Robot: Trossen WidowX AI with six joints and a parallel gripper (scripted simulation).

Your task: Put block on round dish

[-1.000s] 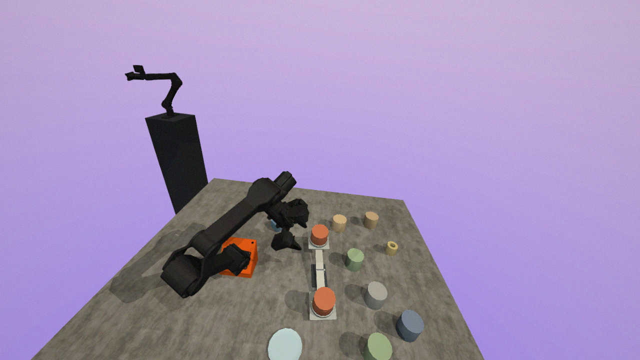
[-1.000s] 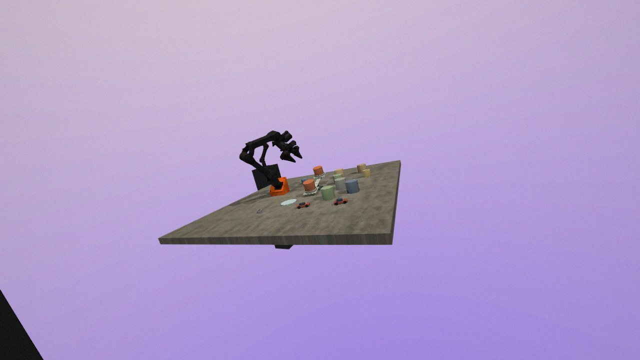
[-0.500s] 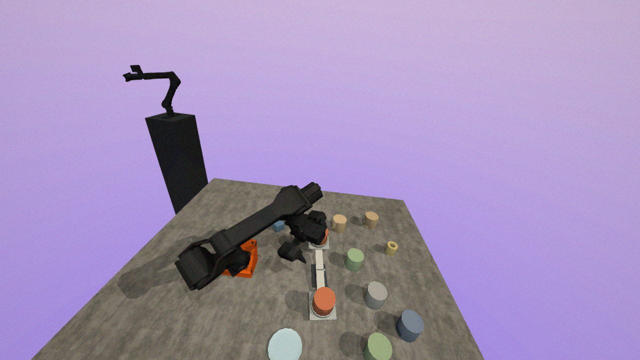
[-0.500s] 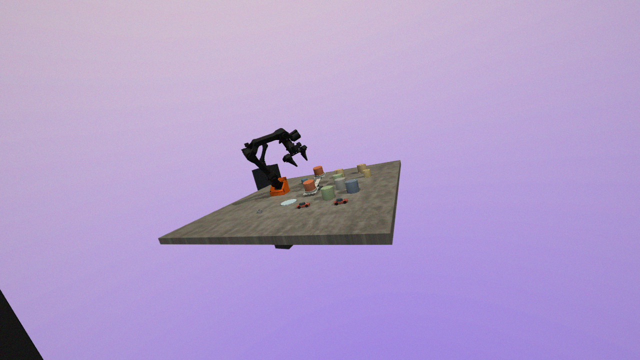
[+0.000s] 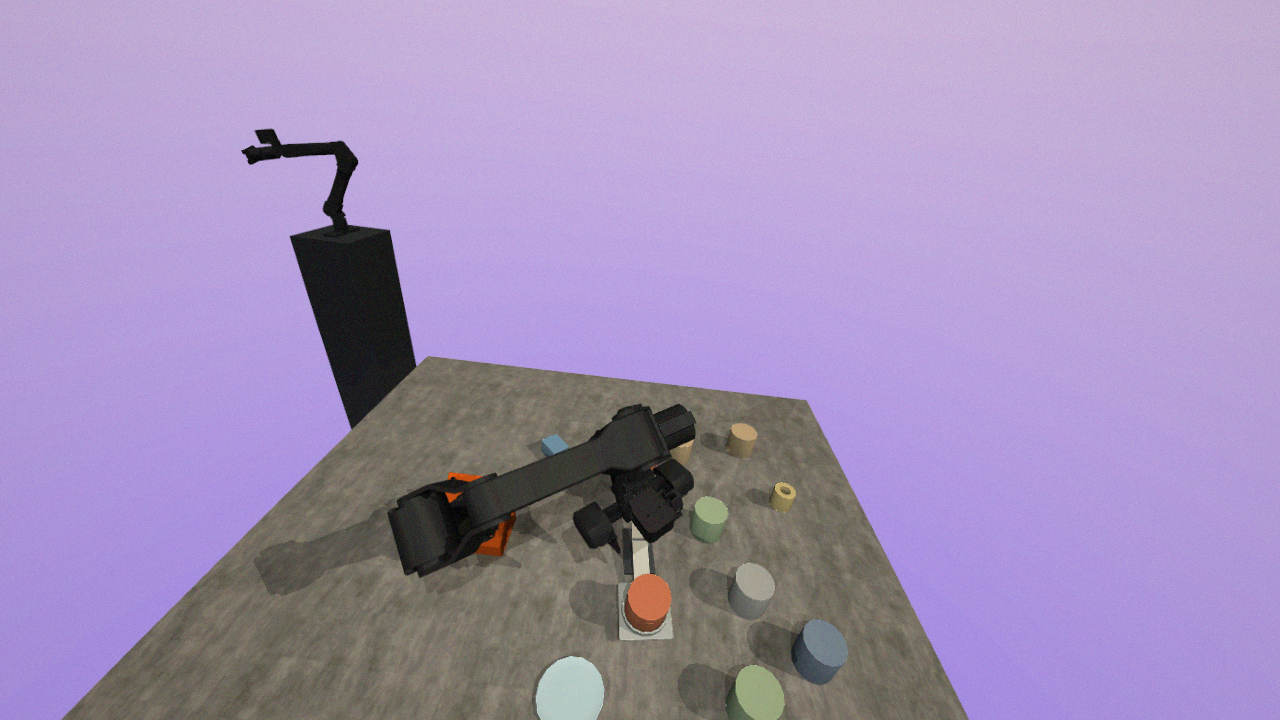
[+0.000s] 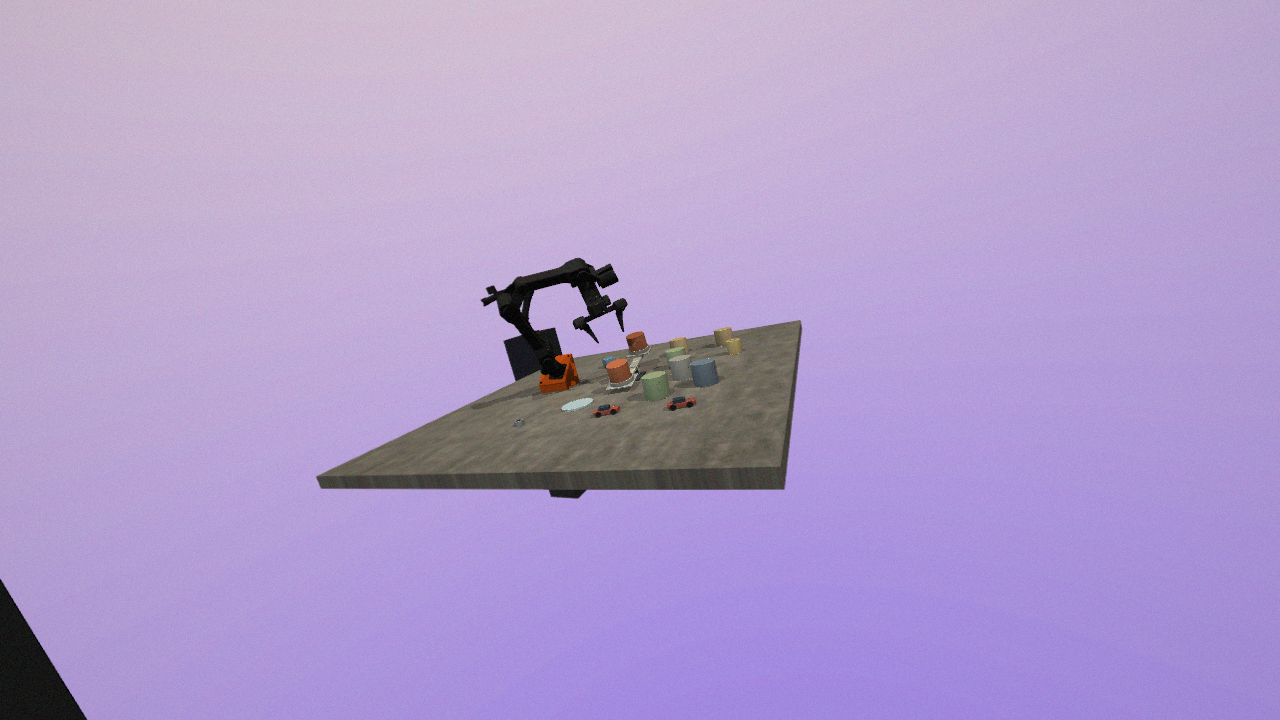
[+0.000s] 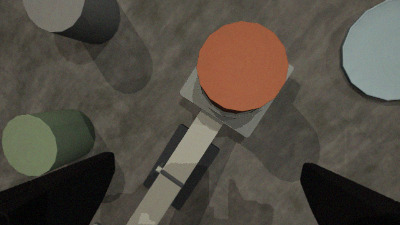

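Now: gripper tip 2 cm short of the grey block, 4 cm to the left of it and 13 cm above it. Round my gripper tip: balance beam (9 cm to the left, 13 cm below); pale blue round dish (7 cm behind, 17 cm to the right, 17 cm below); grey cylinder (23 cm ahead, 2 cm to the left, 13 cm below).
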